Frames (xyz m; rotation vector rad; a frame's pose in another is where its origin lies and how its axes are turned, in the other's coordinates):
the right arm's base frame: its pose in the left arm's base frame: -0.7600 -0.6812 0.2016 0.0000 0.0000 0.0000
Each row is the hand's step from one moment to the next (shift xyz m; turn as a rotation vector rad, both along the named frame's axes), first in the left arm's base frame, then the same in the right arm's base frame.
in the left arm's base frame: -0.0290 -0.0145 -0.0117 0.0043 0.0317 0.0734
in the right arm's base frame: -0.0290 -0.0145 -0.0117 0.0043 0.0317 0.0734
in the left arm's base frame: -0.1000 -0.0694 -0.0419 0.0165 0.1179 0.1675
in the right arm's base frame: -0.1000 -0.0694 -0.0419 0.0165 0.1179 0.1675
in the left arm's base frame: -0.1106 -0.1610 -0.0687 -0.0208 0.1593 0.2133
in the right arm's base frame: -0.1106 -0.1610 -0.0687 -0.0208 0.1593 0.2133
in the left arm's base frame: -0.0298 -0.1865 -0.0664 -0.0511 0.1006 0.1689
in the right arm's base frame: -0.0298 -0.1865 -0.0664 -0.0511 0.1006 0.1689
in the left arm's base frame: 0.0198 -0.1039 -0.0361 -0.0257 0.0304 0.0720
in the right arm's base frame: 0.0198 -0.1039 -0.0361 -0.0257 0.0304 0.0720
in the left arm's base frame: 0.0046 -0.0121 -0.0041 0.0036 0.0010 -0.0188
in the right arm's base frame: 0.0046 -0.0121 -0.0041 0.0036 0.0010 -0.0188
